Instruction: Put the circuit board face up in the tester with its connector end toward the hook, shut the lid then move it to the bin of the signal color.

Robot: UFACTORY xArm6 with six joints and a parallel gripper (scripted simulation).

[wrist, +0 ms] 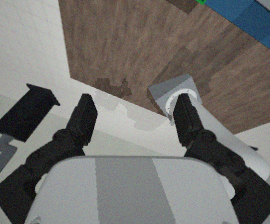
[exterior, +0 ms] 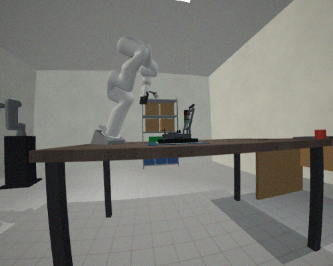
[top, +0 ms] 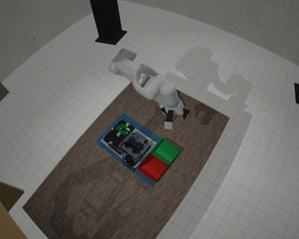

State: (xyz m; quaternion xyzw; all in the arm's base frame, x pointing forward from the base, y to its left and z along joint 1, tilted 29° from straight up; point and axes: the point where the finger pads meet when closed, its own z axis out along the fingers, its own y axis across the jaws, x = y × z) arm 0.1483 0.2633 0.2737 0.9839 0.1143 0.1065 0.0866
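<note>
Right now my hand is 390 mm to the left of the green circuit board, 320 mm above it and 60 mm short of it. Also, from my hand: tester plate: 270 mm below, 230 mm to the right, 170 mm ahead; black latch block: 250 mm below, 170 mm to the right, 120 mm ahead; green bin: 320 mm below, 120 mm ahead, 20 mm to the right.
</note>
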